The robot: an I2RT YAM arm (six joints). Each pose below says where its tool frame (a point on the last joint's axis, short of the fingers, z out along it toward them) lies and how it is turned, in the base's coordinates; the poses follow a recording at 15 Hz.
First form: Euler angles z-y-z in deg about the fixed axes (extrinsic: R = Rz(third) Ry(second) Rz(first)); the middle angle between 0 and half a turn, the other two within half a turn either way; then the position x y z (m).
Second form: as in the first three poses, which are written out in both.
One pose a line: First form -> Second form
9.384, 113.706, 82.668, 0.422, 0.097, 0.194 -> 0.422, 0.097, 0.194, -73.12, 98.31, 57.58
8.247, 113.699, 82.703, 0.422, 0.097, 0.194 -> 0.422, 0.097, 0.194, -73.99, 97.38, 56.95
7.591, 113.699, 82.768, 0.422, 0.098, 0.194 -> 0.422, 0.098, 0.194, -74.53, 96.82, 56.60
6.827, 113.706, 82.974, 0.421, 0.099, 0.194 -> 0.421, 0.099, 0.194, -75.28, 96.10, 56.28
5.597, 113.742, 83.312, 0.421, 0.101, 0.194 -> 0.421, 0.101, 0.194, -76.51, 94.96, 55.73
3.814, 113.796, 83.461, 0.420, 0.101, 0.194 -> 0.420, 0.101, 0.194, -77.93, 93.46, 54.75
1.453, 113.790, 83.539, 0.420, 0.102, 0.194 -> 0.420, 0.102, 0.194, -79.62, 91.46, 53.41
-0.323, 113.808, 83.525, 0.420, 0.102, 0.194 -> 0.420, 0.102, 0.194, -80.82, 90.00, 52.35
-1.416, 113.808, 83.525, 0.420, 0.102, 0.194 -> 0.420, 0.102, 0.194, -81.54, 89.08, 51.70
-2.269, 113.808, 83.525, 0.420, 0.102, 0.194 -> 0.420, 0.102, 0.194, -82.10, 88.36, 51.19
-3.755, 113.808, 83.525, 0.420, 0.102, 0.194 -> 0.420, 0.102, 0.194, -83.07, 87.11, 50.31
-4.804, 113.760, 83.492, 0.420, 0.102, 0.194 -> 0.420, 0.102, 0.194, -83.68, 86.20, 49.69
